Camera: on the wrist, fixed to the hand. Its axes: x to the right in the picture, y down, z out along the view.
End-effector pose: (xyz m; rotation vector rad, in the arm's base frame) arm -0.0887 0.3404 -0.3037 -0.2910 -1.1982 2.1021
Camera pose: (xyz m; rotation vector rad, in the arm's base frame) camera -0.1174 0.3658 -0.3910 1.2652 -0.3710 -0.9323
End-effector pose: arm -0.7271 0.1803 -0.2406 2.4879 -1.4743 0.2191
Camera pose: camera -0.7821 0.1373 -0.1757 1.3157 2.6415 -0.8602
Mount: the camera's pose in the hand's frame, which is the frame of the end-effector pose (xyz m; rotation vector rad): 0.0260 0.0765 -0.0506 0.1612 0.4463 2.9312
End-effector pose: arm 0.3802 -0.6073 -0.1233 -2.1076 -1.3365 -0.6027
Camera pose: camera 0.4569 -0.6502 -0.0863 -1.3120 1.9604 0.4331
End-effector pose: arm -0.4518 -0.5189 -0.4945 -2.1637 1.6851 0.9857
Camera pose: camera -0.5010 -0.5910 -0.4562 -1.1752 -2.0814 0.0027
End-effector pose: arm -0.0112 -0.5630 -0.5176 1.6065 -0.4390 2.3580
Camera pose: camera -0.0923 -0.6131 -0.5188 0.4630 1.0602 -0.6138
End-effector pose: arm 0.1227 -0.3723 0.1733 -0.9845 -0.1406 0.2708
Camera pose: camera 0.1473 -0.3653 0.0815 0.2453 -1.8477 -2.4866
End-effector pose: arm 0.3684 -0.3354 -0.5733 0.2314 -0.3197 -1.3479
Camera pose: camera 0.4613 -0.3459 -0.5918 -0.0030 -0.0816 1.6121
